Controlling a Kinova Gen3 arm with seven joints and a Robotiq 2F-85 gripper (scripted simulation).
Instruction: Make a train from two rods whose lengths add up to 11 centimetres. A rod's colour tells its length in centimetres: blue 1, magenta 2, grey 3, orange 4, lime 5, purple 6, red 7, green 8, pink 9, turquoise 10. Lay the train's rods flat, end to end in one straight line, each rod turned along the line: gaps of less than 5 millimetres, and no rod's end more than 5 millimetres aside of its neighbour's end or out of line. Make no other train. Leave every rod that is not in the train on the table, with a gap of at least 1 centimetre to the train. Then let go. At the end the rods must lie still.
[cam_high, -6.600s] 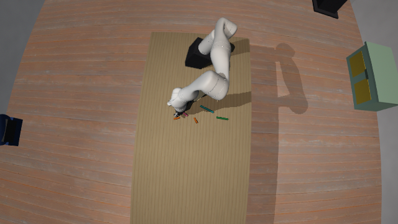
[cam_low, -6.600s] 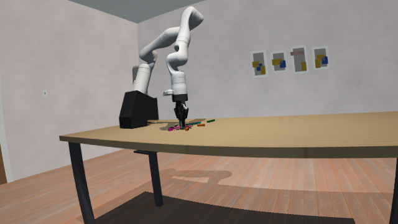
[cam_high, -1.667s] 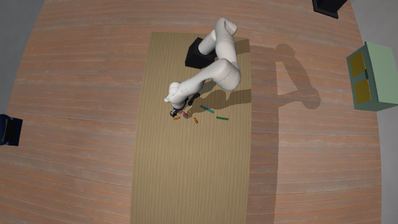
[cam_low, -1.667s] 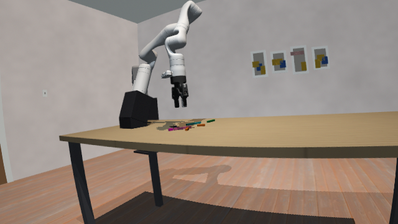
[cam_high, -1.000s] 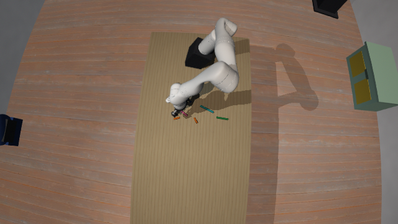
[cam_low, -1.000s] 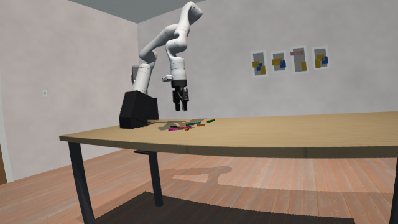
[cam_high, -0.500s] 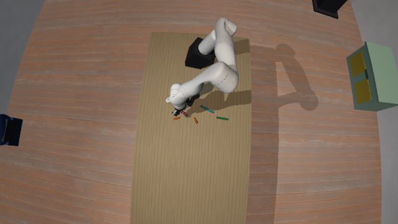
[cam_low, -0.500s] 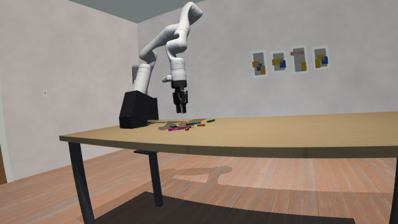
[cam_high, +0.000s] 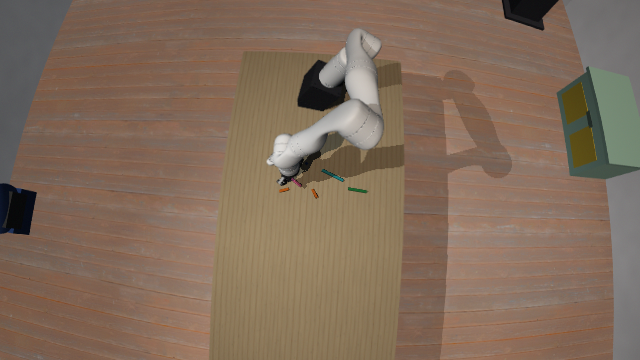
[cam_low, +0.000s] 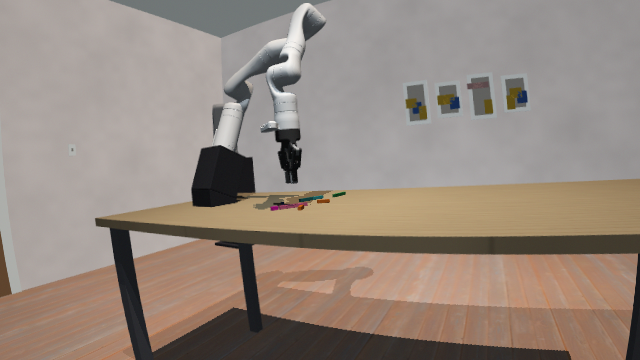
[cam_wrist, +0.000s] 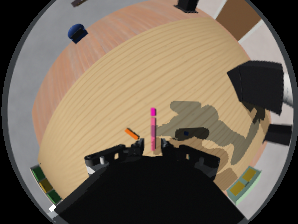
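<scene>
Now: the pink rod 9 cm below my hand. Also, from my hand: magenta rod 9 cm below, 5 cm to the right, 3 cm behind; turquoise rod 16 cm to the left, 9 cm below, 5 cm behind; blue rod 9 cm below, 8 cm behind, 4 cm to the left.
</scene>
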